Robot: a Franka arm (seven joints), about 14 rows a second.
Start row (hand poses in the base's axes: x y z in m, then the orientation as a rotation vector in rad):
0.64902 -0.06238 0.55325 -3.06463 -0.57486 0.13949
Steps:
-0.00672 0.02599 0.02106 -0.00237 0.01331 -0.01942
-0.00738 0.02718 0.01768 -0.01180 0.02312 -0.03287
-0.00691 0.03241 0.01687 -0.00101 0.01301 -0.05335
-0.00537 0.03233 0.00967 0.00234 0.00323 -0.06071
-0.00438 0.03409 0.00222 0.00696 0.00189 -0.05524
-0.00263 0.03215 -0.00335 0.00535 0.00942 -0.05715
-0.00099 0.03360 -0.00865 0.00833 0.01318 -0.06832
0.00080 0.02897 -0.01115 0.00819 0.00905 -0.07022
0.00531 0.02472 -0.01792 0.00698 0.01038 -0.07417
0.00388 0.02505 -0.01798 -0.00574 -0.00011 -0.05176
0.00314 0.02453 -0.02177 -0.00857 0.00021 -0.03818
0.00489 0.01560 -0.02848 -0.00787 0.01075 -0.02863
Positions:
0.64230 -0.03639 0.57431 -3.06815 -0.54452 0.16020
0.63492 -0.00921 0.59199 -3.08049 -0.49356 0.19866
0.62801 0.02320 0.60886 -3.08688 -0.41038 0.21792
0.62264 0.05553 0.61853 -3.09073 -0.31601 0.22089
0.61826 0.08962 0.62075 -3.08723 -0.23046 0.22071
0.61563 0.12177 0.61740 -3.08162 -0.14202 0.23213
0.61464 0.15537 0.60875 -3.06938 -0.03700 0.24808
0.61544 0.18434 0.59760 -3.05412 0.06988 0.25720
0.62075 0.20906 0.57968 -3.03563 0.18205 0.26774
0.62463 0.23411 0.56170 -3.03140 0.26140 0.26355
0.62777 0.25864 0.53993 -3.03124 0.32087 0.26056
0.63266 0.27424 0.51145 -3.03140 0.36665 0.27430

